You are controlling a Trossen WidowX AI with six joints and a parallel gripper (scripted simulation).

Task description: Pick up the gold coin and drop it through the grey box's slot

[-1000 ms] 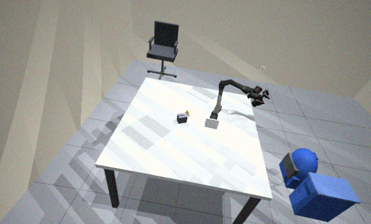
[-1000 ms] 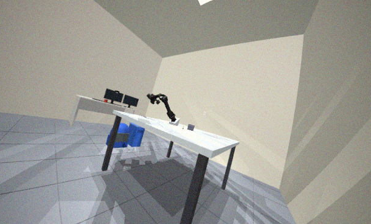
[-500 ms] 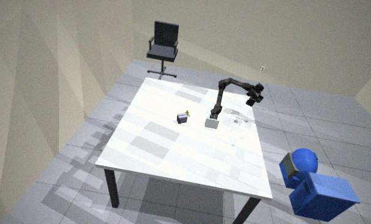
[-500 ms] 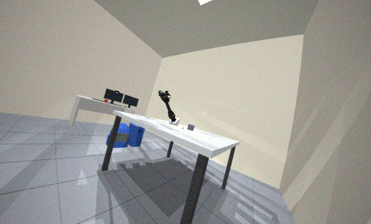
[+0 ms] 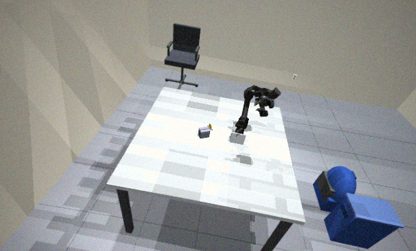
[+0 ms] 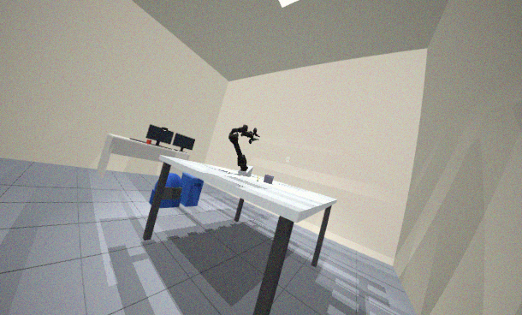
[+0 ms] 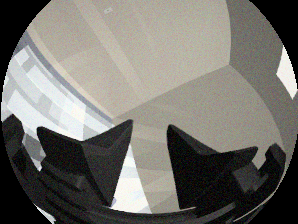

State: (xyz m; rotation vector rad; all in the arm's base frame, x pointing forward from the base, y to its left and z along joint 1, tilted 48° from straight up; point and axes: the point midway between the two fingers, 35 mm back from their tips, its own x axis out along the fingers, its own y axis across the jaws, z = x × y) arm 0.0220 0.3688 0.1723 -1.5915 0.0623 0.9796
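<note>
Right now my gripper tip is 26 cm short of the gold coin, 27 cm to the left of it and 43 cm above it.
</note>
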